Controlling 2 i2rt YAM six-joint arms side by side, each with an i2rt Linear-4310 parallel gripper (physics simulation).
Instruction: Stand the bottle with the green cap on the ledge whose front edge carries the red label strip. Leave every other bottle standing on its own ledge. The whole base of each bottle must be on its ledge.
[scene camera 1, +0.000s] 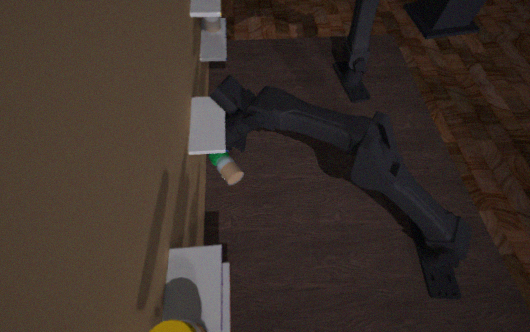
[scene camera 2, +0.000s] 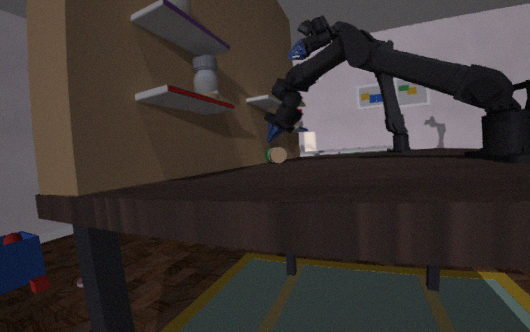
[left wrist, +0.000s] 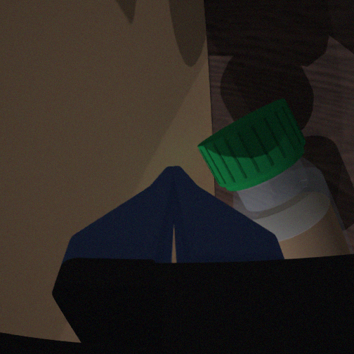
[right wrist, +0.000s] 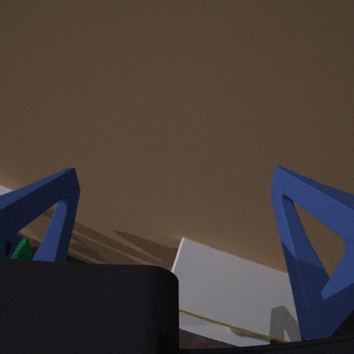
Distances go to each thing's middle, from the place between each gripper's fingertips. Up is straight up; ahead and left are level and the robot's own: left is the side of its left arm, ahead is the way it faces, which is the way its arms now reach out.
I see my right gripper 1 cm short of the yellow-strip ledge (right wrist: 212, 283), 13 cm to the left of it and 19 cm above it. Round my right hand: grey-capped bottle (scene camera 2: 206, 82) (9 cm ahead, 60 cm to the left, 27 cm below); bare ledge (scene camera 1: 207, 135) (5 cm ahead, 27 cm to the left, 26 cm below); blue-strip ledge (scene camera 1: 213, 46) (1 cm ahead, 13 cm to the right, 33 cm below).
My left gripper is now 14 cm below the bare ledge, 3 cm to the right of it and 1 cm past it. Also, from my left hand: yellow-strip ledge: 37 cm to the right, 21 cm above, 5 cm behind; then grey-capped bottle: 36 cm to the left, 13 cm above, 3 cm ahead; then blue-strip ledge: 37 cm to the right, 7 cm above, 5 cm behind.
